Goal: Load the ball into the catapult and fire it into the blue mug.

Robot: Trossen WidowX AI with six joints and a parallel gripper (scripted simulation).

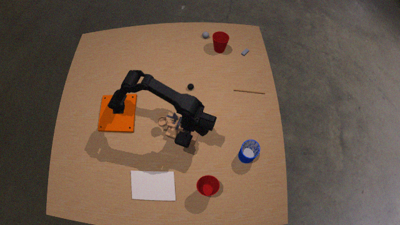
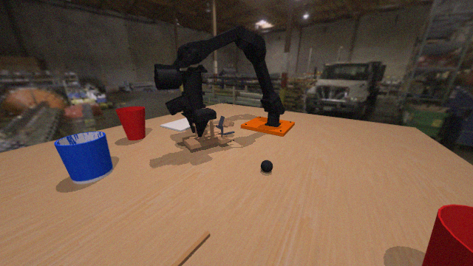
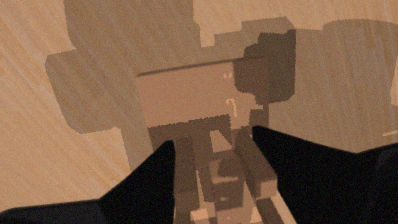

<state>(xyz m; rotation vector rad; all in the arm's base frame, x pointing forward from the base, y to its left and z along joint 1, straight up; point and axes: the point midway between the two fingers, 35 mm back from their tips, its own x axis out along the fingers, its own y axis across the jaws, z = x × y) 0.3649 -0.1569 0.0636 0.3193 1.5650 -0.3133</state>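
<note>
Right now my gripper tip is 260 mm to the right of the black ball, 30 mm above it and 20 mm short of it. The rest, counted from my gripper tip: white sheet (250 mm to the right, 180 mm behind, 40 mm below); blue mug (260 mm ahead, 110 mm to the right, 20 mm below); wooden catapult (60 mm behind, 40 mm to the left, 20 mm above).
</note>
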